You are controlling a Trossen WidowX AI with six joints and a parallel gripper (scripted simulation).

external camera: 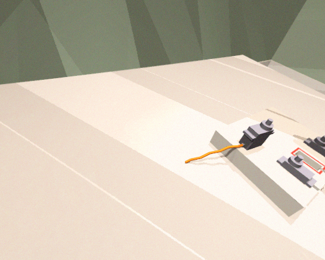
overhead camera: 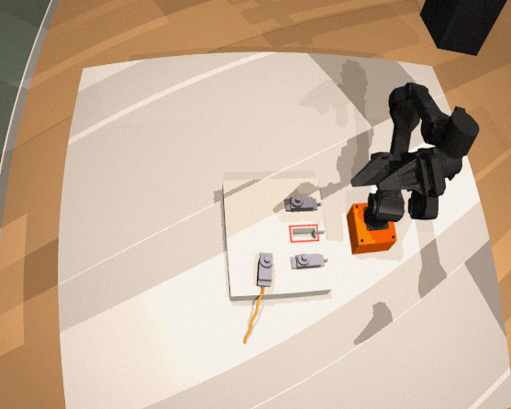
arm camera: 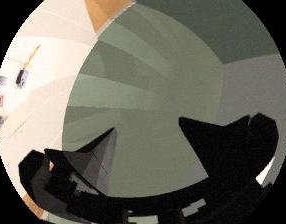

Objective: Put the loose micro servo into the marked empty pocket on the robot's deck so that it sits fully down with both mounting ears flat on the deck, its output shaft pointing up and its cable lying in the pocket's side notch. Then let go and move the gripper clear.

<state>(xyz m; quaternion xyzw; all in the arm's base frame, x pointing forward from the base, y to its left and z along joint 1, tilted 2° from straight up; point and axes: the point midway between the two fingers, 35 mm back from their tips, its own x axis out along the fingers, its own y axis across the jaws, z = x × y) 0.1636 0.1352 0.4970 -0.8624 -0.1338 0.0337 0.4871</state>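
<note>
The deck lies 540 mm below my gripper tip, 140 mm to the right of it and 90 mm ahead of it.
</note>
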